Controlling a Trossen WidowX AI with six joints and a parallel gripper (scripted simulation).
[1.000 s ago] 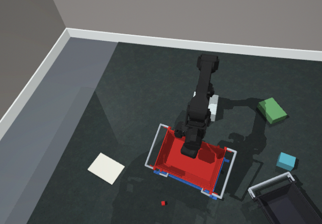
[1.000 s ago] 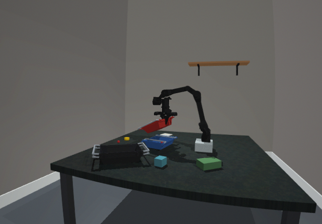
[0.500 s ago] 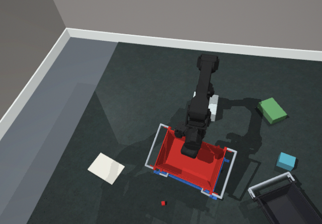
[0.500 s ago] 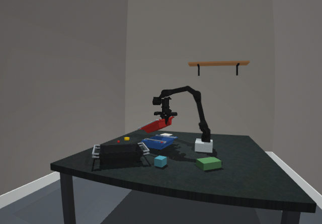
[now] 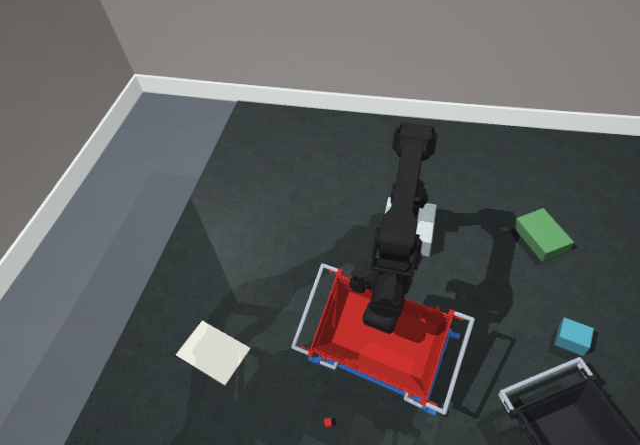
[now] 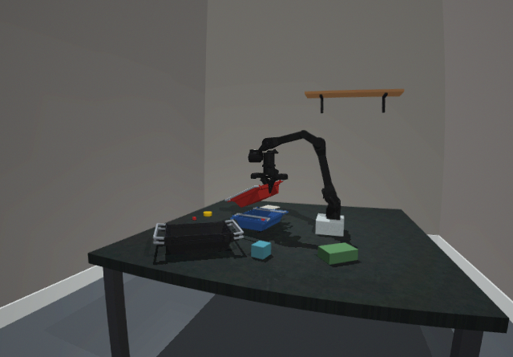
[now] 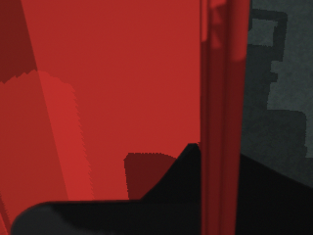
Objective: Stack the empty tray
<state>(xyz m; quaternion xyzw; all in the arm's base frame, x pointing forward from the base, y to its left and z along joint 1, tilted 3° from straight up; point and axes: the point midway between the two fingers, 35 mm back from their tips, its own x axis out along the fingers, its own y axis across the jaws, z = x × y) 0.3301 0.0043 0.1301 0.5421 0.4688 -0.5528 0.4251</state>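
Right now my gripper tip is 7 cm short of the red tray and 2 cm to the left of it. Also, from my gripper tip: small red cube 22 cm ahead, 16 cm below, 10 cm to the right; then white flat plate 41 cm to the right, 17 cm below, 12 cm ahead; then teal cube 40 cm to the left, 15 cm below, 8 cm behind.
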